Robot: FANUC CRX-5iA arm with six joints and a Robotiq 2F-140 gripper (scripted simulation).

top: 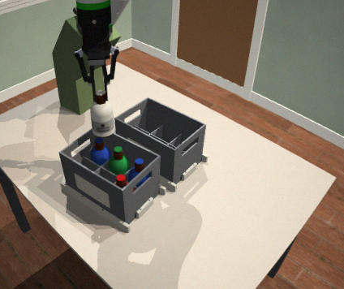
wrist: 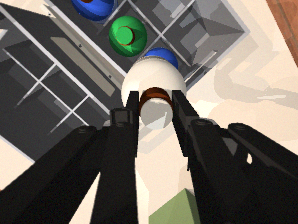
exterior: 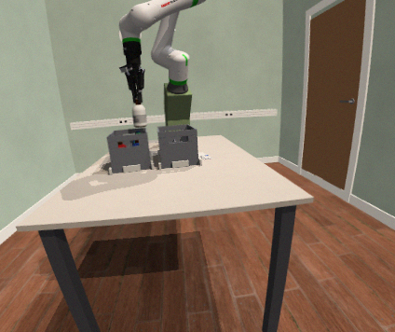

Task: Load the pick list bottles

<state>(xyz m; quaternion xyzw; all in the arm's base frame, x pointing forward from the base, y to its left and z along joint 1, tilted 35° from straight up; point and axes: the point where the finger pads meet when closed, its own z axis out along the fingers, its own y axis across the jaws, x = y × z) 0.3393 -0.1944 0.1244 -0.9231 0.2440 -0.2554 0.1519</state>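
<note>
Now: the white bottle 80 mm below my hand. From my hand the other things lie so: green bottle: 80 mm ahead, 10 mm to the left, 260 mm below; then red bottle: 190 mm ahead, 50 mm to the right, 260 mm below; then pick list: 20 mm behind, 340 mm to the left, 350 mm below.
</note>
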